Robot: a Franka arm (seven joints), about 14 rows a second.
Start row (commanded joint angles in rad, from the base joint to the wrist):
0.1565 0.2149 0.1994 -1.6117 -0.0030 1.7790 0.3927
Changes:
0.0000 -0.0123 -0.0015 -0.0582 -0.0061 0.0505 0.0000
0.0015 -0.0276 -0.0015 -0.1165 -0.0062 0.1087 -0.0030
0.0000 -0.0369 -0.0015 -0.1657 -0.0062 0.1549 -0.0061
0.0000 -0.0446 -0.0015 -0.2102 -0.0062 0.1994 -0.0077
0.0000 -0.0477 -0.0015 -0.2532 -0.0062 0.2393 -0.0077
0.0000 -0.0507 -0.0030 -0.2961 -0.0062 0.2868 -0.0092
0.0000 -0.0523 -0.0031 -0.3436 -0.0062 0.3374 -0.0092
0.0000 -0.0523 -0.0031 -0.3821 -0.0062 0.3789 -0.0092
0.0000 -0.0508 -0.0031 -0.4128 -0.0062 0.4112 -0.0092
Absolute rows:
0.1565 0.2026 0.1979 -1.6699 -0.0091 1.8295 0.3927
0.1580 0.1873 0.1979 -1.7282 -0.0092 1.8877 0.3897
0.1565 0.1780 0.1979 -1.7774 -0.0092 1.9339 0.3866
0.1565 0.1703 0.1979 -1.8219 -0.0092 1.9784 0.3850
0.1565 0.1672 0.1979 -1.8649 -0.0092 2.0183 0.3850
0.1565 0.1642 0.1964 -1.9078 -0.0092 2.0658 0.3835
0.1565 0.1626 0.1963 -1.9553 -0.0092 2.1164 0.3835
0.1565 0.1626 0.1963 -1.9938 -0.0092 2.1579 0.3835
0.1565 0.1641 0.1963 -2.0245 -0.0092 2.1902 0.3835

